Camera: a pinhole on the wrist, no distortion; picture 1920 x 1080 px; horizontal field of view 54.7 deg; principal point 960.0 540.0 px. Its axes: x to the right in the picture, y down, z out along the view. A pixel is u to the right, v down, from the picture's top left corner.
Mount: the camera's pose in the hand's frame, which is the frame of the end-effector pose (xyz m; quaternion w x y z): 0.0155 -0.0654 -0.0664 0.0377 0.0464 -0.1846 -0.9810
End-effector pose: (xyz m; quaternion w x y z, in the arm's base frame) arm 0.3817 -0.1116 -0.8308 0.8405 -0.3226 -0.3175 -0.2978
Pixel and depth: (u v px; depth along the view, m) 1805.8 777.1 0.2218
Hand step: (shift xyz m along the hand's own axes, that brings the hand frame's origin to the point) -0.1065 -0.0214 0.1419
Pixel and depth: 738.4 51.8 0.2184
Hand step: 0.0152 0.0687 0.1172
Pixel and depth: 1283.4 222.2 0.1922
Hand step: -0.0398 0.0311 0.0973
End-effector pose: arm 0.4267 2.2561 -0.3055 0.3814 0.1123 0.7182 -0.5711
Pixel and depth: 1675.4 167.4 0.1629
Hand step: -0.0658 0.0177 0.0679
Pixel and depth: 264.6 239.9 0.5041
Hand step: 0.1455 0.2083 0.3859
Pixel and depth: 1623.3 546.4 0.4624
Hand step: -0.1970 0.0839 0.3503
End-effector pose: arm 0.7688 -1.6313 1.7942 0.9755 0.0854 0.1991 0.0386
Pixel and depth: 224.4 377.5 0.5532
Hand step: 0.1724 0.1980 0.4459
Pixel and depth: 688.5 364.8 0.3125
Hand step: 0.0264 0.0783 0.2162
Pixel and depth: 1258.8 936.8 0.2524
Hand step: -0.0483 -0.0287 0.1843
